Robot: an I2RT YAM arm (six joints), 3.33 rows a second.
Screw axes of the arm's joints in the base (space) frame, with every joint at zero. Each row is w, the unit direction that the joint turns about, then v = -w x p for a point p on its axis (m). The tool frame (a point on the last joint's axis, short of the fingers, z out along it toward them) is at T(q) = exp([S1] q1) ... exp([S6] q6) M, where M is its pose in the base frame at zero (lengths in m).
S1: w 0 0 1 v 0 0 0
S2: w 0 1 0 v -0.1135 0 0.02
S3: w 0 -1 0 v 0.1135 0 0.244
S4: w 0 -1 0 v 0.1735 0 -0.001
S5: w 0 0 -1 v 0 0.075 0
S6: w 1 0 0 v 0 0.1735 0
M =
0 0 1 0.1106
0 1 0 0
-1 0 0 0.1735
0 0 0 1
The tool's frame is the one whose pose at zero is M.
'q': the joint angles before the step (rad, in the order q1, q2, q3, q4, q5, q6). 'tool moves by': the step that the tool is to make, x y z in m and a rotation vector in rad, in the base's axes. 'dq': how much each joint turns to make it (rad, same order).
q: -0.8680, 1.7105, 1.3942, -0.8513, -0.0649, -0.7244
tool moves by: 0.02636, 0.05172, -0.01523, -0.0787, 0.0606, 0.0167
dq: 0.1778, -0.0641, -0.1343, 0.0810, 0.1547, 0.1084
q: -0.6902, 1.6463, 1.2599, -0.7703, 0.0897, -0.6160
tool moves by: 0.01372, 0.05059, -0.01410, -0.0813, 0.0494, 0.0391
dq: 0.1675, -0.0563, -0.1175, 0.0542, 0.1384, 0.0806
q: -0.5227, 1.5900, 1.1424, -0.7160, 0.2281, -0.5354
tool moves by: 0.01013, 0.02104, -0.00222, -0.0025, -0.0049, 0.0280
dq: 0.0764, -0.0016, -0.0103, 0.0034, 0.0190, 0.0458
